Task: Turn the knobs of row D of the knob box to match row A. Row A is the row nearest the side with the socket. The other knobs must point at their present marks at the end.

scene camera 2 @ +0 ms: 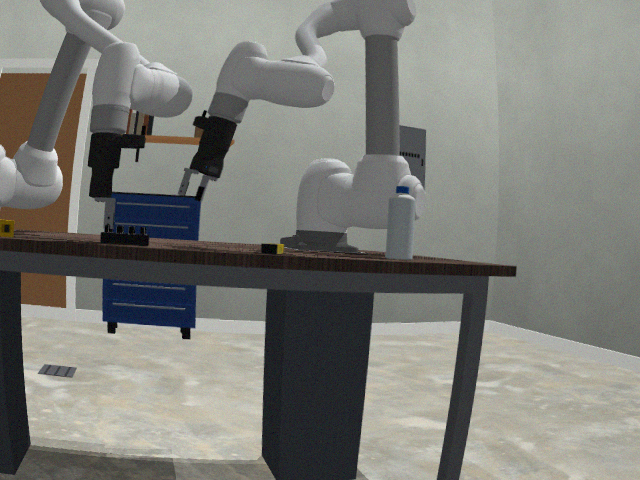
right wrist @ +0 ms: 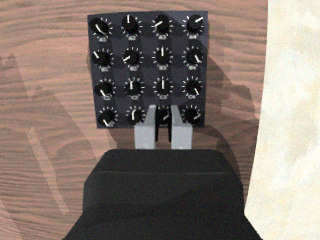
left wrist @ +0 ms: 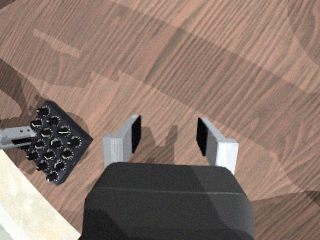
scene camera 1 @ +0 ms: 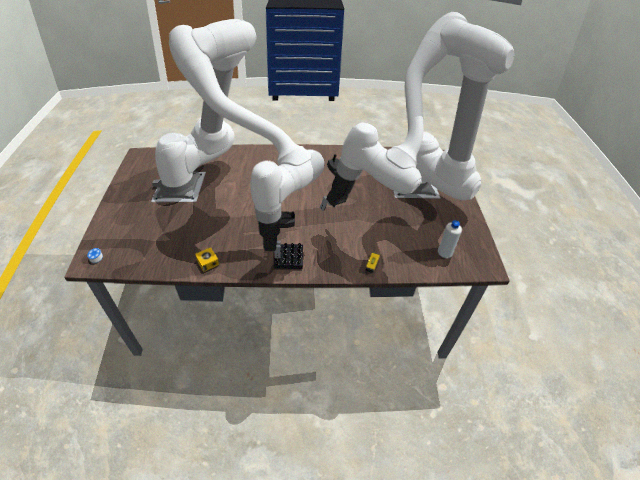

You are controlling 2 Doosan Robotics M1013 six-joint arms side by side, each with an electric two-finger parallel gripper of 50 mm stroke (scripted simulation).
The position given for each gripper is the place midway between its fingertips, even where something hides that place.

In view: the left gripper (scene camera 2: 189, 198), the right gripper (scene camera 2: 108, 229) and a white bottle (scene camera 2: 401, 207).
The left gripper is seen too in the left wrist view (left wrist: 169, 128). The right gripper is seen too in the right wrist view (right wrist: 163, 116). The right wrist view does not show the white bottle: it is out of frame. The left wrist view does not show the white bottle: it is out of frame.
